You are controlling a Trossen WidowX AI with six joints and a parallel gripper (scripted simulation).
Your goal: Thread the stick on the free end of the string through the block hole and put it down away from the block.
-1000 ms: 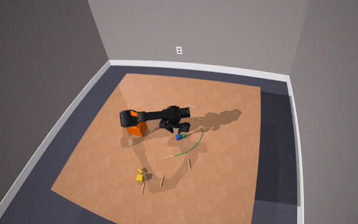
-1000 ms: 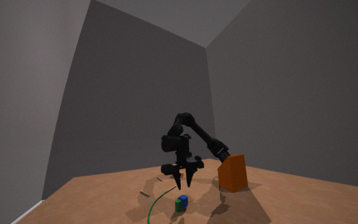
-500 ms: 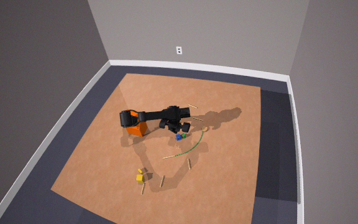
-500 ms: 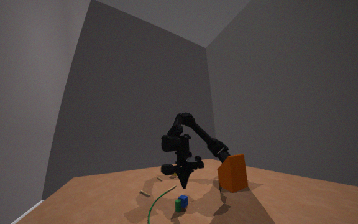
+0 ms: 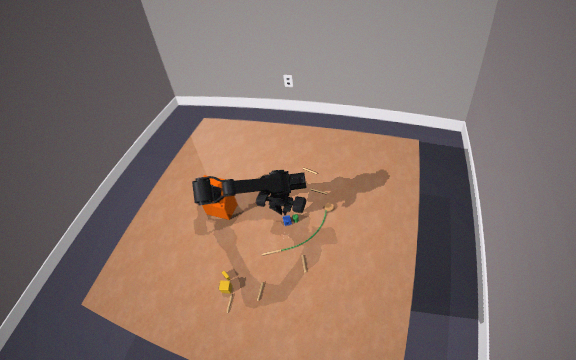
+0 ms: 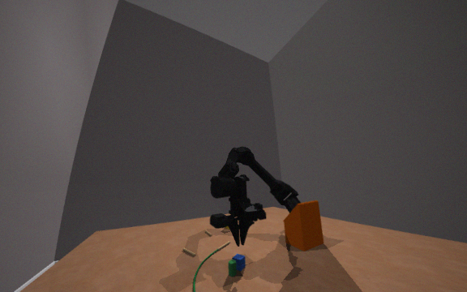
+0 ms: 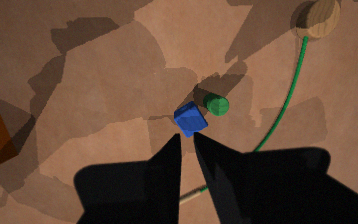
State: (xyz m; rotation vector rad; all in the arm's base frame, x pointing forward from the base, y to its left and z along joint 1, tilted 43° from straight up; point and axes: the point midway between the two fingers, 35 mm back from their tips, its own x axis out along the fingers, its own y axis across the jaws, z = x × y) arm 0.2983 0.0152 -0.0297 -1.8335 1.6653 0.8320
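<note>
Right now the blue block is 4 cm below my gripper tip and 1 cm ahead of it. The rest, counted from my gripper tip: round wooden button: 15 cm ahead, 12 cm to the left, 5 cm below; green cylinder: 4 cm below, 4 cm ahead, 2 cm to the left; thin stick: 14 cm to the right, 6 cm below, 2 cm ahead.
</note>
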